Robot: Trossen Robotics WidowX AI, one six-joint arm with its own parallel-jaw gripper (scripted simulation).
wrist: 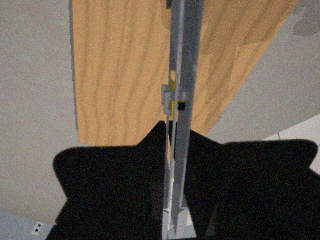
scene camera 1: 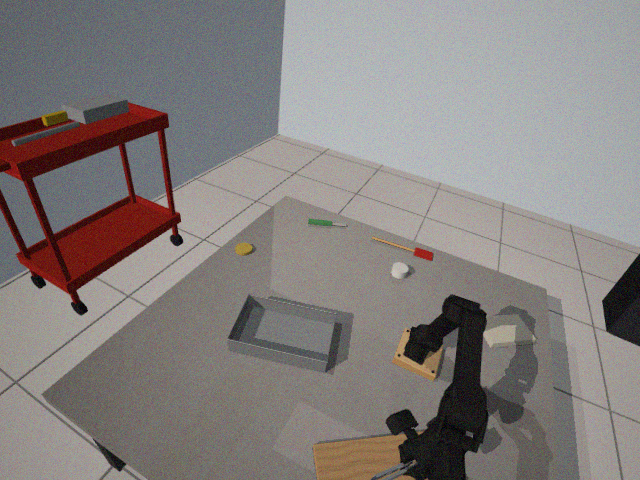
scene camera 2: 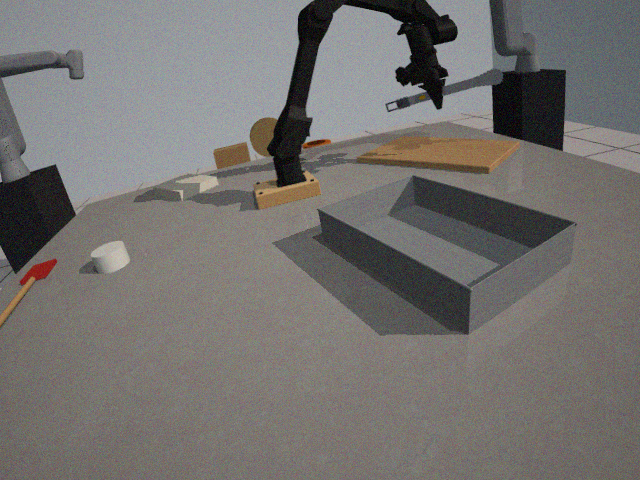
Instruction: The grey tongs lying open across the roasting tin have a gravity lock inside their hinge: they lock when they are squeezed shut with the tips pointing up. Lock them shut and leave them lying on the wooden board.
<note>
I see my gripper [scene camera 2: 439, 109], a white cylinder [scene camera 2: 110, 257], a wooden board [scene camera 2: 481, 156] and a roasting tin [scene camera 2: 467, 256].
My gripper is seen too in the wrist view [wrist: 166, 125]. The wooden board shows as well in the wrist view [wrist: 120, 61]. The roasting tin is seen too in scene camera 1 [scene camera 1: 290, 334]. The wrist view misses the white cylinder: it is out of frame.
</note>
